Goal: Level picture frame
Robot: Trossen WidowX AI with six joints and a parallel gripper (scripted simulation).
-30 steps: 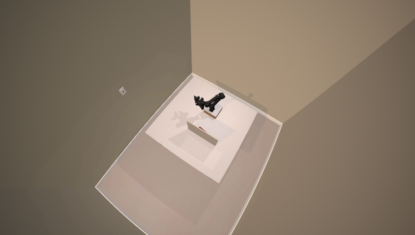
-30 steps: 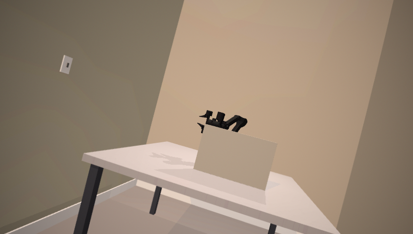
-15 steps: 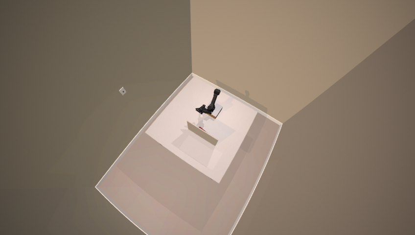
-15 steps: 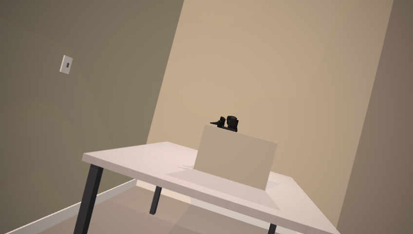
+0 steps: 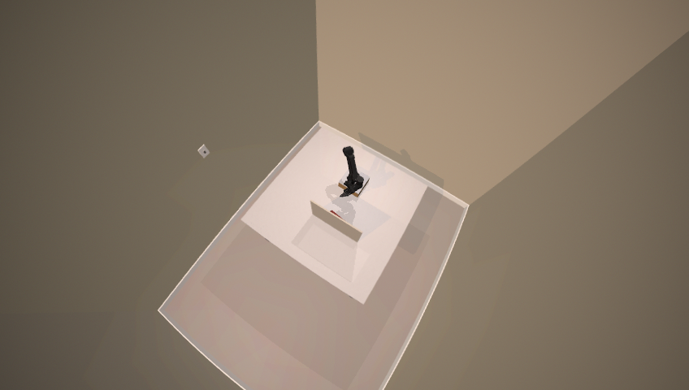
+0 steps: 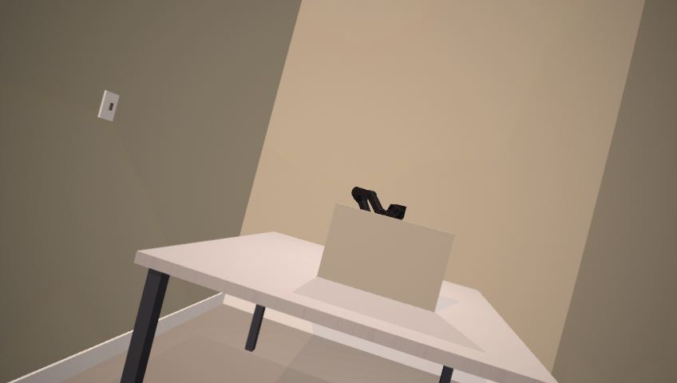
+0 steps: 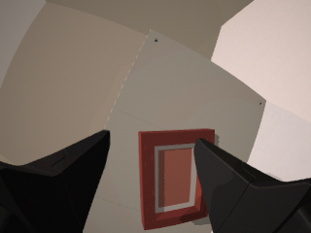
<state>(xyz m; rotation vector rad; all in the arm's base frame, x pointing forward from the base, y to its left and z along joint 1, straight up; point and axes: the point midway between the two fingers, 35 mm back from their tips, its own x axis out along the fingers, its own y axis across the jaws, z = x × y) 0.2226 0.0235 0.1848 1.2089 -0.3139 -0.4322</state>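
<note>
My gripper tip is 16 cm short of the picture frame, 5 cm to the right of it and 10 cm above it. Also, from my gripper tip: wall panel (18 cm ahead, 5 cm to the left, 11 cm below).
</note>
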